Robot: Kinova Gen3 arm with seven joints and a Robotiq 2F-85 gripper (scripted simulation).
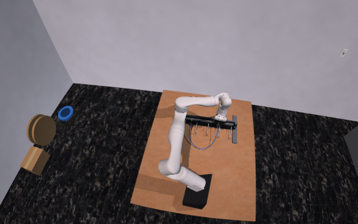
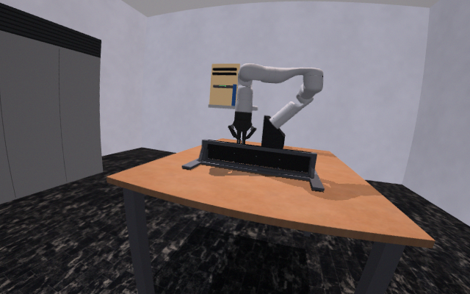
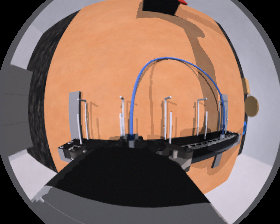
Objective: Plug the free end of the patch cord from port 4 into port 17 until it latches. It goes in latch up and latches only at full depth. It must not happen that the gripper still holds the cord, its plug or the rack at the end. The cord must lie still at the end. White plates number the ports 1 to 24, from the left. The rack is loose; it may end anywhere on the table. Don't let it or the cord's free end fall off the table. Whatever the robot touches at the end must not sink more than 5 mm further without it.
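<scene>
Now: the plug 1 cm ahead of my hand and 1 cm below it.
</scene>
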